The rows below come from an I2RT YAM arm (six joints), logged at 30 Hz.
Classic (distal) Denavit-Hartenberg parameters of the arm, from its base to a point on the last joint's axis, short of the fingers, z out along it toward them. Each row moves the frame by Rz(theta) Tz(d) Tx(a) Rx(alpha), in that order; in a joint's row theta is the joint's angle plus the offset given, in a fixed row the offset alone. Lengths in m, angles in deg.
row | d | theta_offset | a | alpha
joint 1 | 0.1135 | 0 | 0.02 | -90
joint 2 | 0 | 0 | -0.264 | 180
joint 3 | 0 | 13.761 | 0.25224 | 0
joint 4 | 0 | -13.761 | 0.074 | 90
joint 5 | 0 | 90 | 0 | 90
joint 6 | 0.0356 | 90 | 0 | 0
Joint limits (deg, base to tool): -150..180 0..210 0..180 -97..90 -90..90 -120..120
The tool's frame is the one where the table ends.
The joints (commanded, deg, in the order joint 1, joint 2, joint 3, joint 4, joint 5, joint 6), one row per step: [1.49 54.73 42.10 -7.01 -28.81 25.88]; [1.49 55.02 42.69 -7.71 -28.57 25.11]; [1.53 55.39 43.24 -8.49 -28.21 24.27]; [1.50 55.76 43.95 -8.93 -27.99 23.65]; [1.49 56.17 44.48 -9.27 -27.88 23.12]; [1.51 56.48 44.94 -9.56 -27.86 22.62]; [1.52 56.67 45.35 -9.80 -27.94 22.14]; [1.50 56.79 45.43 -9.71 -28.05 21.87]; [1.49 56.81 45.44 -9.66 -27.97 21.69]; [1.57 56.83 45.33 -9.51 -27.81 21.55]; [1.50 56.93 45.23 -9.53 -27.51 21.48]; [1.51 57.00 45.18 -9.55 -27.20 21.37]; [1.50 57.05 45.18 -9.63 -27.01 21.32]
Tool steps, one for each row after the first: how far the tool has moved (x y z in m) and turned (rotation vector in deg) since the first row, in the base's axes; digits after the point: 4 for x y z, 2 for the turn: [0.0009 -0.0001 0.0014 -0.72 0.01 0.00]; [0.0020 -0.0001 0.0021 -1.54 0.19 -0.04]; [0.0033 -0.0003 0.0043 -2.12 -0.02 -0.08]; [0.0048 -0.0004 0.0055 -2.60 -0.06 -0.03]; [0.0058 -0.0003 0.0067 -3.02 -0.17 0.13]; [0.0065 -0.0002 0.0082 -3.38 -0.39 0.36]; [0.0070 -0.0002 0.0084 -3.56 -0.57 0.52]; [0.0071 -0.0003 0.0085 -3.73 -0.70 0.49]; [0.0072 0.0000 0.0079 -3.90 -0.79 0.47]; [0.0076 -0.0005 0.0069 -4.07 -0.59 0.15]; [0.0079 -0.0006 0.0063 -4.28 -0.50 -0.09]; [0.0081 -0.0007 0.0059 -4.40 -0.39 -0.26]
